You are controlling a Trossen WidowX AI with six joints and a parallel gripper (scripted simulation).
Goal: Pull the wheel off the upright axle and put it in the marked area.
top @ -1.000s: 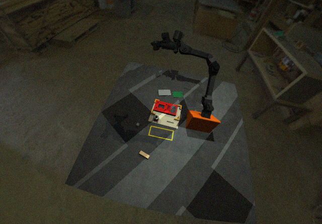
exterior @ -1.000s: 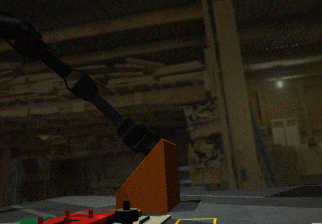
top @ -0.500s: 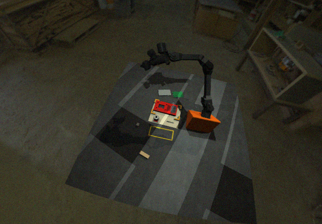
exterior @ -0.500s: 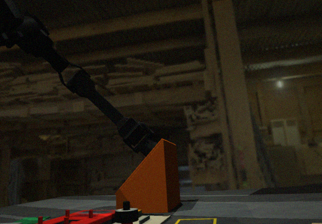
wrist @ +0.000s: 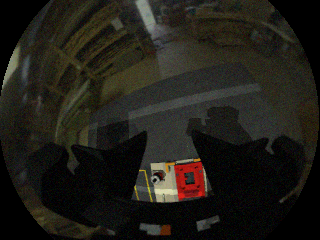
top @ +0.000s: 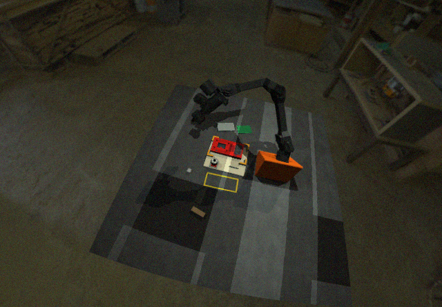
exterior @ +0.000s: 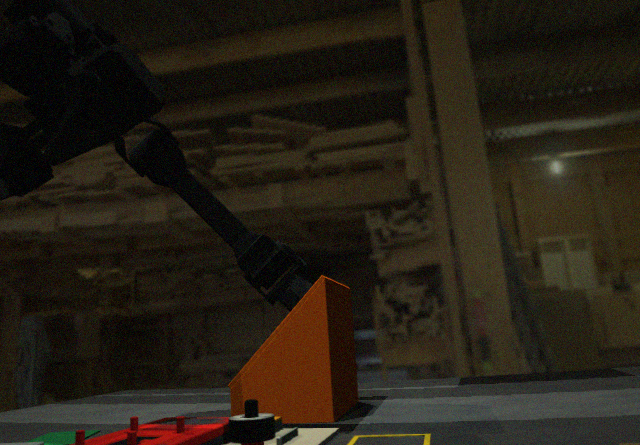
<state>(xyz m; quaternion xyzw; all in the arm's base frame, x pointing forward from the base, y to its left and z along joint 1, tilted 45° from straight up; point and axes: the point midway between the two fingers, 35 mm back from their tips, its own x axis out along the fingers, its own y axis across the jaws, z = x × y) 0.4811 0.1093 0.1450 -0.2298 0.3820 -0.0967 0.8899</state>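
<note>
Right now my gripper tip is 160 mm past the wheel, 100 mm to the right of it and 200 mm above it. The rest, counted from my gripper tip: upright axle 160 mm behind, 100 mm to the left, 200 mm below; then grey cube 50 mm behind, 200 mm to the left, 230 mm below; then grey tile 140 mm behind, 210 mm to the right, 230 mm below.
</note>
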